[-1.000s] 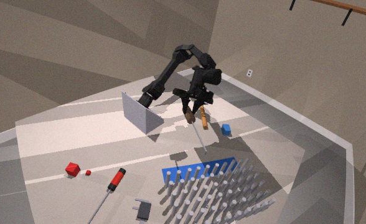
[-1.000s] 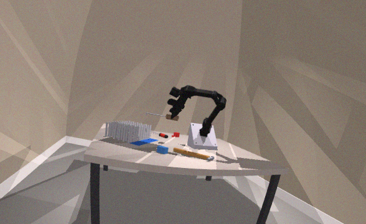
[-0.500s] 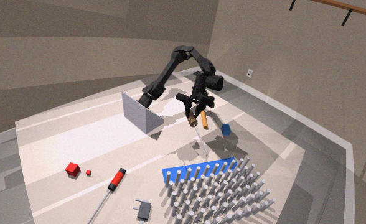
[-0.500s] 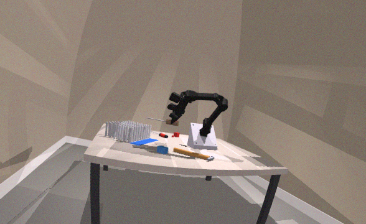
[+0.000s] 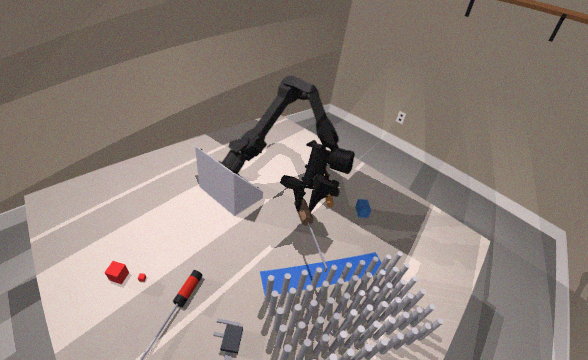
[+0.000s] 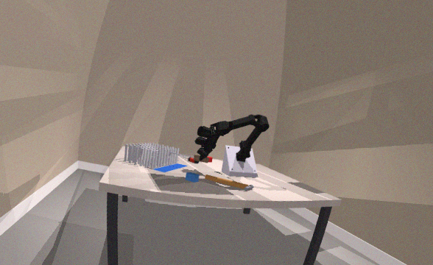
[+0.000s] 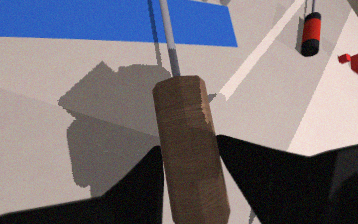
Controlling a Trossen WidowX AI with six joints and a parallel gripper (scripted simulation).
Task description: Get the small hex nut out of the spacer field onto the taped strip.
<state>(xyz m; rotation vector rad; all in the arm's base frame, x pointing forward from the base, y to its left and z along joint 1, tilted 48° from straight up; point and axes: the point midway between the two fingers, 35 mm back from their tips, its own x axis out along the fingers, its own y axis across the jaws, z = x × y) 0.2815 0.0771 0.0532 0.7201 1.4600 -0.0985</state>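
The blue taped strip lies 170 mm ahead of my gripper tip, 90 mm below it and 60 mm to the right of it. The rest, counted from my gripper tip: hook tool 90 mm ahead, 50 mm to the right; then blue cube 250 mm to the left, 100 mm ahead, 70 mm below; then small red cube 480 mm to the right, 150 mm behind, 80 mm below.
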